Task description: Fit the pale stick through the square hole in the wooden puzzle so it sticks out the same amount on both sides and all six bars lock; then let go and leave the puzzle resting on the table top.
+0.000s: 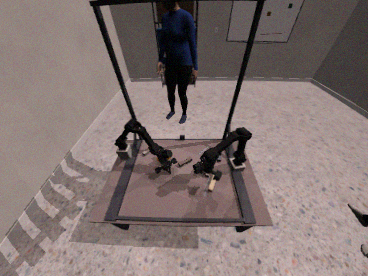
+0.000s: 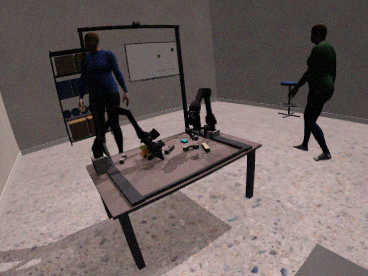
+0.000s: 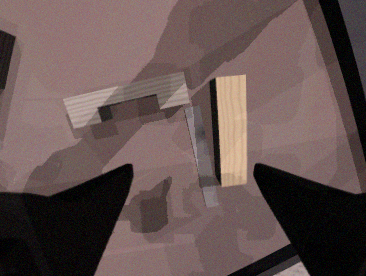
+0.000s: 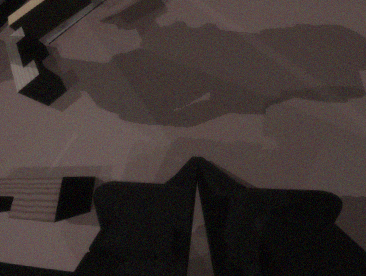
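Pixels of known places: left gripper, fingertip midpoint: [image 1: 207, 176] [image 2: 198, 139] [image 3: 194, 169]; right gripper, fingertip midpoint: [image 1: 170, 173] [image 2: 164, 159] [image 4: 196, 161]; left arm's base at its link origin: [image 1: 237, 162] [image 2: 211, 130]; right arm's base at its link origin: [image 1: 123, 147] [image 2: 98, 156].
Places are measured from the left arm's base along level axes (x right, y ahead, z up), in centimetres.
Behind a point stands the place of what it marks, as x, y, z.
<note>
The pale stick [image 3: 232, 128] {-10.8, 23.8, -3.7} [image 1: 212, 185] {-13.9, 25.2, -3.7} [image 2: 205, 147] {-13.2, 26.4, -4.1} lies flat on the table top [image 1: 177, 202] {-20.7, 52.7, -6.8}. My left gripper [image 3: 194, 169] {-8.9, 28.7, 2.6} [image 1: 210, 174] {-8.9, 28.7, 2.6} [image 2: 194, 136] {-8.9, 28.7, 2.6} is open and empty, hovering just above the stick's near end. The puzzle [image 2: 143, 150] {16.3, 63.4, 0.8} [image 1: 159, 158] shows as a small orange and yellow cluster, mostly hidden behind my right arm. My right gripper [image 4: 196, 161] {2.7, 55.6, -6.4} [image 1: 165, 167] [image 2: 156, 155] is shut with nothing between its fingers, low over the table beside the puzzle.
A grey notched bar [image 3: 127, 97] [image 1: 185, 161] and a thin grey strip [image 3: 202, 156] {-12.4, 28.7, -6.7} lie left of the stick. A teal block [image 2: 184, 141] {13.2, 22.7, -5.5} and a dark bar [image 2: 190, 147] {-1.2, 30.7, -5.1} lie nearby. A person in blue [image 1: 177, 55] stands behind the table.
</note>
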